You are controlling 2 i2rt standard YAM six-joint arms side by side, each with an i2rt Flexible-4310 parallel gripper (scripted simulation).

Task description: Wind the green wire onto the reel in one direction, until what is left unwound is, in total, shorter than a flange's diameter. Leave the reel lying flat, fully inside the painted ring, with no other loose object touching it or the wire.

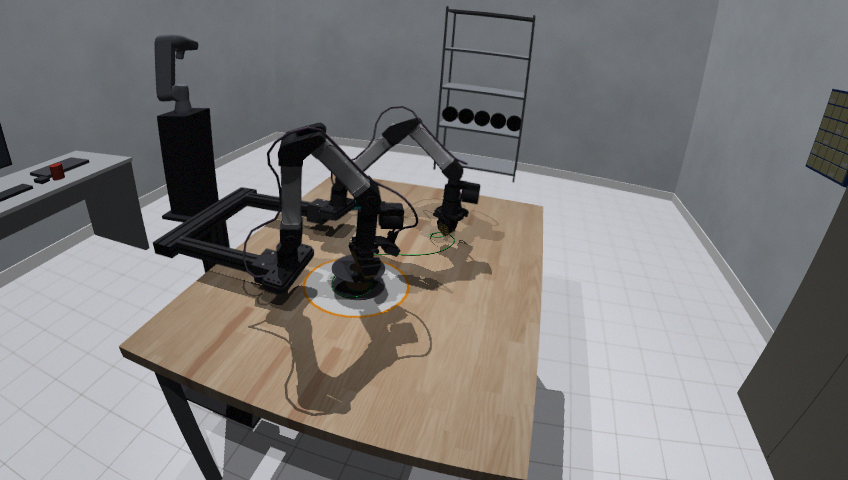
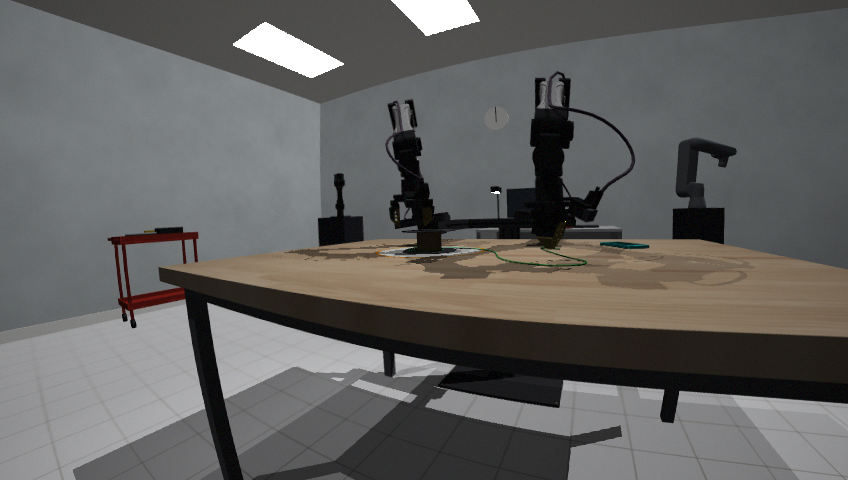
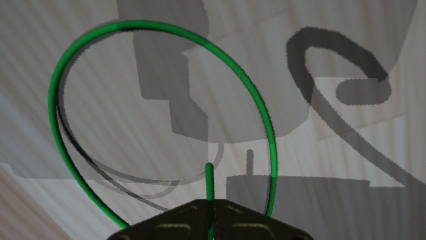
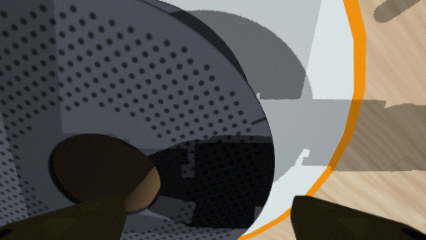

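Observation:
Dark reel (image 1: 345, 267), also in image 2 (image 2: 427, 240) and image 4 (image 4: 151, 80); out of frame in image 3. My right gripper (image 1: 363, 272), also in image 2 (image 2: 412, 226) and image 4 (image 4: 208, 205). My left gripper (image 2: 550, 249), also in image 3 (image 3: 210, 209).

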